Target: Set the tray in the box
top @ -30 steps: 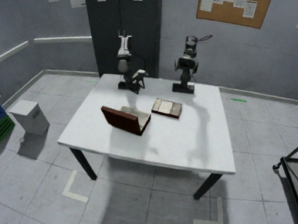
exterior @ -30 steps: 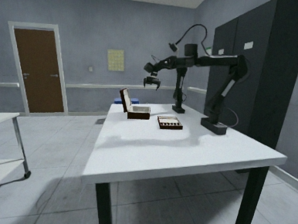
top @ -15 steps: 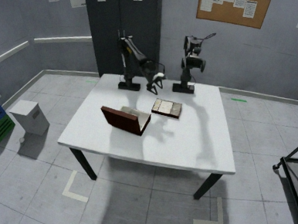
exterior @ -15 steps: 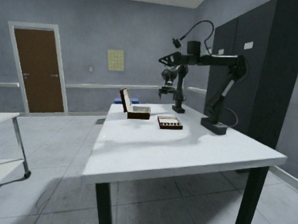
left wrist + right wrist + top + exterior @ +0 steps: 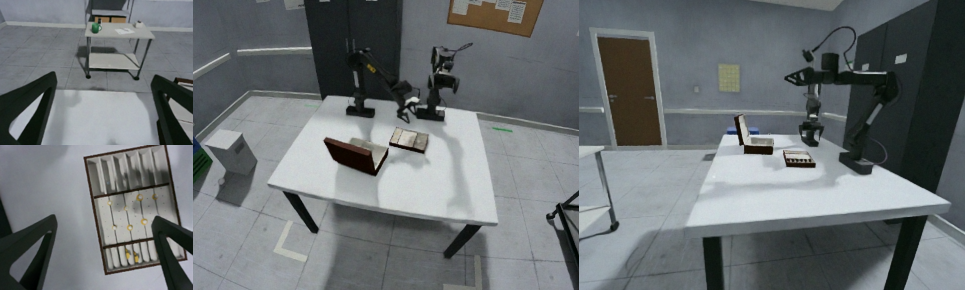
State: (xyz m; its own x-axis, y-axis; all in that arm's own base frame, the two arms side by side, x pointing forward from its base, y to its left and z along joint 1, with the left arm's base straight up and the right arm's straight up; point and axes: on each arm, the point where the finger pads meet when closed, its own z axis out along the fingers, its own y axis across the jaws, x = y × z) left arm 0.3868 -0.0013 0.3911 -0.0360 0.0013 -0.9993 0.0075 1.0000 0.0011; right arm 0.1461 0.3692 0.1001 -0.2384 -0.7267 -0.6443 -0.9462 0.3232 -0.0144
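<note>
My right hand is 27 cm to the left of the jewelry box, 25 cm short of it and 1 cm above it. Also, from my right hand: tray (12 cm below, 7 cm ahead); then thin yellow ring (46 cm to the right, 13 cm below, 13 cm ahead).
</note>
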